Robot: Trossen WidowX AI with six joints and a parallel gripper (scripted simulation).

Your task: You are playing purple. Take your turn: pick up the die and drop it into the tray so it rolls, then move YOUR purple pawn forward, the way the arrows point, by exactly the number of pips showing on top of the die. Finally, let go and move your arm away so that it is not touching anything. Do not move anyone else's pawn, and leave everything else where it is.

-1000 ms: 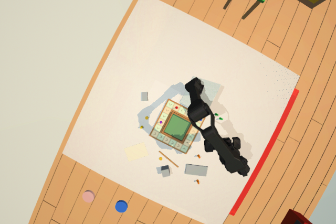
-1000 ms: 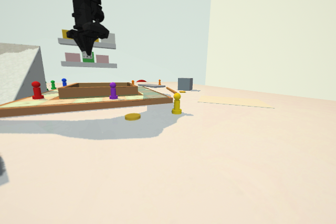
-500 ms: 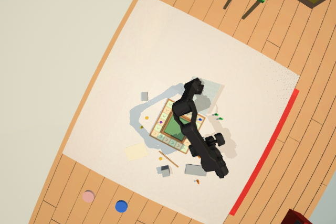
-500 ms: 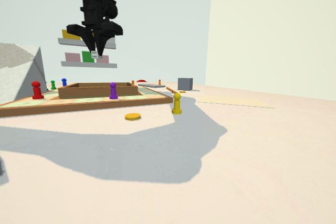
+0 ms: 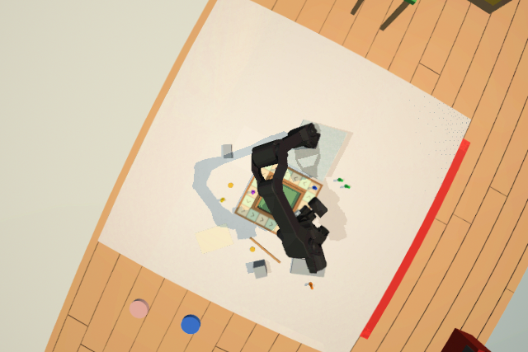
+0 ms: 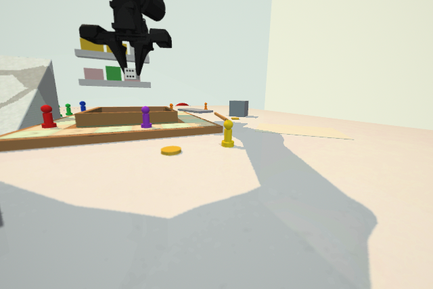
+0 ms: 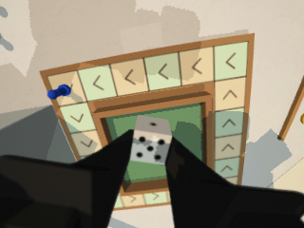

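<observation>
Right now the purple pawn is 190 mm to the right of my gripper tip and 80 mm below it. Also, from my gripper tip: green tray (100 mm below, 70 mm to the right, 10 mm behind); white die (right at my gripper tip); blue pawn (110 mm behind, 80 mm below, 50 mm to the left).
</observation>
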